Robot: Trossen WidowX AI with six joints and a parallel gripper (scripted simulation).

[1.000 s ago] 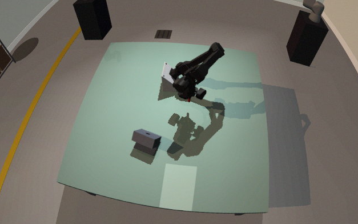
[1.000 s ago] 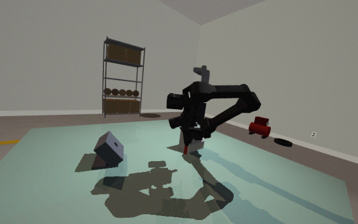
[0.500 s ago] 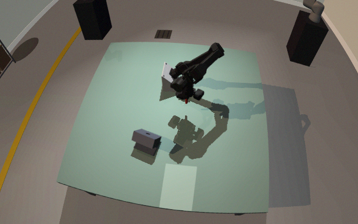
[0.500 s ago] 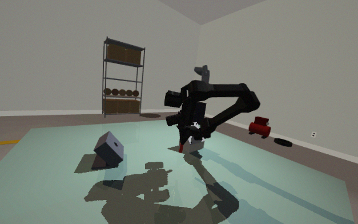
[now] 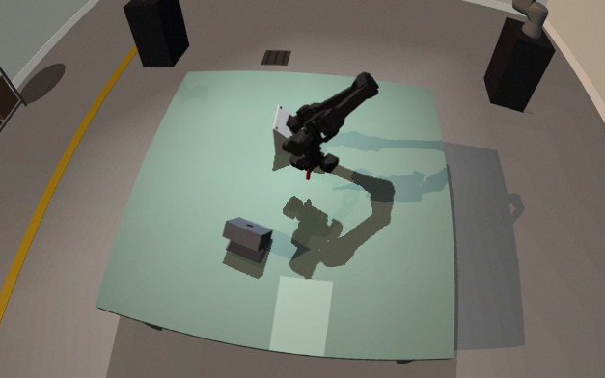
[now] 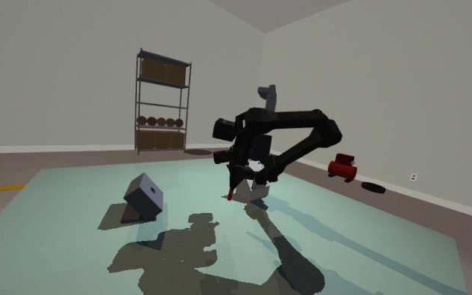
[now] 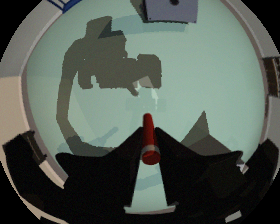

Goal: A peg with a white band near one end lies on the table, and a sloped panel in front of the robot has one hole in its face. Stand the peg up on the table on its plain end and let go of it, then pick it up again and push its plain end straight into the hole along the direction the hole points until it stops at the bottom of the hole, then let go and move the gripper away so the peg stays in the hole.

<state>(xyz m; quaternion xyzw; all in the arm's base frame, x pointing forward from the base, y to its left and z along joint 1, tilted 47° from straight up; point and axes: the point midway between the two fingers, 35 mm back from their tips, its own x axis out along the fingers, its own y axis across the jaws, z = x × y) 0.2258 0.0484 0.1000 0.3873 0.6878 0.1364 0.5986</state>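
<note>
The sloped panel is 250 mm ahead of my gripper tip, 150 mm to the right of it and 60 mm below it. From my gripper tip the other things lie so: peg 20 mm above.
</note>
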